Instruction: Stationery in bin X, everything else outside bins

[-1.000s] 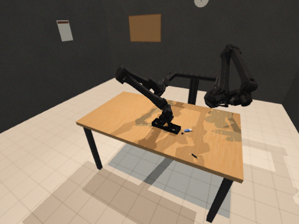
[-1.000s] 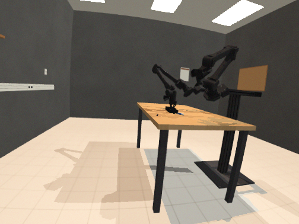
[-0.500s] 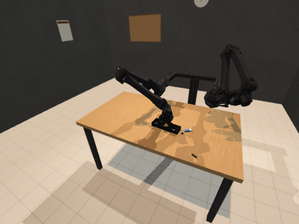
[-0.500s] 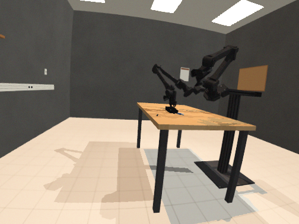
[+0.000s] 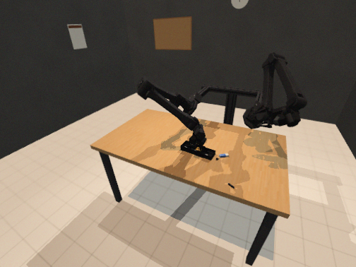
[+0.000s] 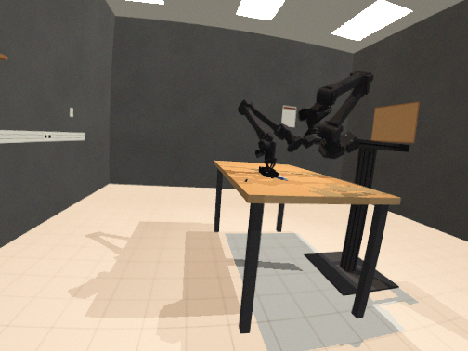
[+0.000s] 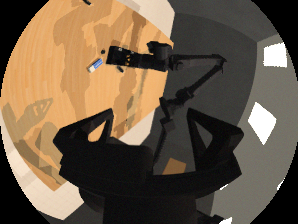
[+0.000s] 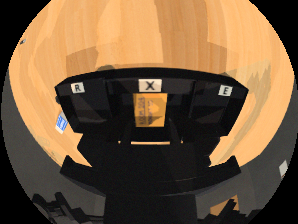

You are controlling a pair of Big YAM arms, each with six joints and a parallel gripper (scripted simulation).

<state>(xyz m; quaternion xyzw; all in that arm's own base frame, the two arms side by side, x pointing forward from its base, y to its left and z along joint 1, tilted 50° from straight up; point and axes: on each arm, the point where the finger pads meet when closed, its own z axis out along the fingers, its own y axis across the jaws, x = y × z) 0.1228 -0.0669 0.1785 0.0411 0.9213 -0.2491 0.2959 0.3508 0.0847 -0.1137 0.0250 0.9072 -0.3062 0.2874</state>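
The black bin unit lies 1 cm below my right hand and 1 cm ahead of it. Also, from my right hand: orange item: 2 cm below; blue item: 20 cm to the left, 3 cm behind, 2 cm below.
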